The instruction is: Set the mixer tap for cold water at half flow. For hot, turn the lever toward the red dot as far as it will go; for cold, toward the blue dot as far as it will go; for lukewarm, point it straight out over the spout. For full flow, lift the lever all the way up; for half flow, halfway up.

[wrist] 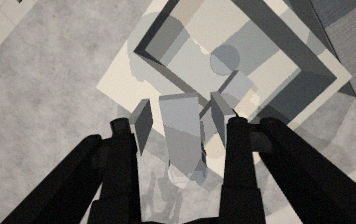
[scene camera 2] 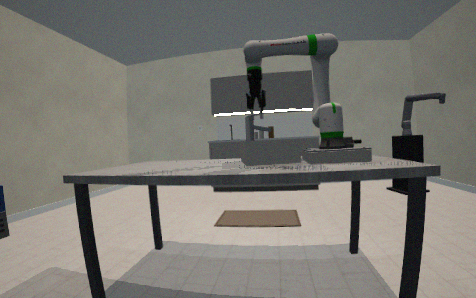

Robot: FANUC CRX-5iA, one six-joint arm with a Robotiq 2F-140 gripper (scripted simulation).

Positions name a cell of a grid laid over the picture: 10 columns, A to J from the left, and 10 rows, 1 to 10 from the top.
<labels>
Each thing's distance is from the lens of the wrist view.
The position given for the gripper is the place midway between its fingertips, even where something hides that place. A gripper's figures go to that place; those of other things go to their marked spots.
gripper (wrist: F5): 19 cm
mixer tap (wrist: G4): 26 cm
sink (wrist: I4): 49 cm
The marked spots on the mixer tap and the sink are 25 cm apart.
</labels>
